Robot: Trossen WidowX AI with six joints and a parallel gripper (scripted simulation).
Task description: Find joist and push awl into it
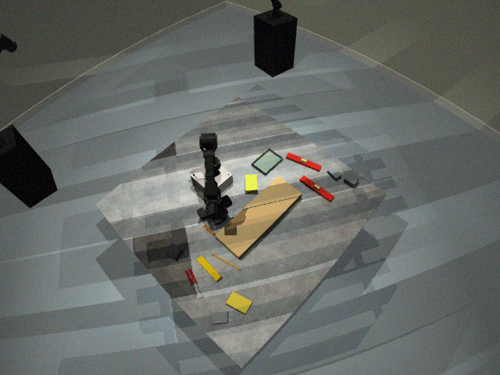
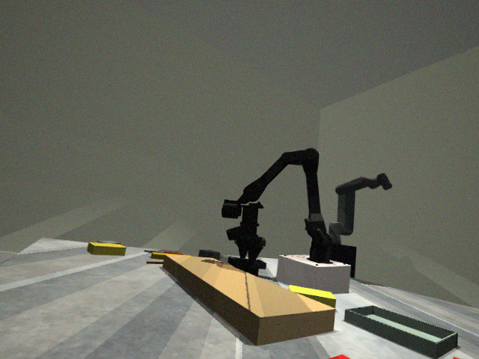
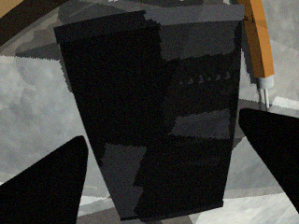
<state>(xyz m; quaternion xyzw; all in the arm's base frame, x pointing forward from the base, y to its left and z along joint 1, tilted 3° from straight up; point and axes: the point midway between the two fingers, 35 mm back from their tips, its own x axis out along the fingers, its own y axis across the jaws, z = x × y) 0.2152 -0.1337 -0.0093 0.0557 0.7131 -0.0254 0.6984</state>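
Right now the stud finder is 2 cm behind my gripper tip and 3 cm below it. Round my gripper tip: pencil (25 cm ahead, 11 cm to the right, 4 cm below); then awl (1 cm ahead, 9 cm to the right, 3 cm below); then yellow bar (22 cm ahead, 21 cm to the right, 3 cm below).
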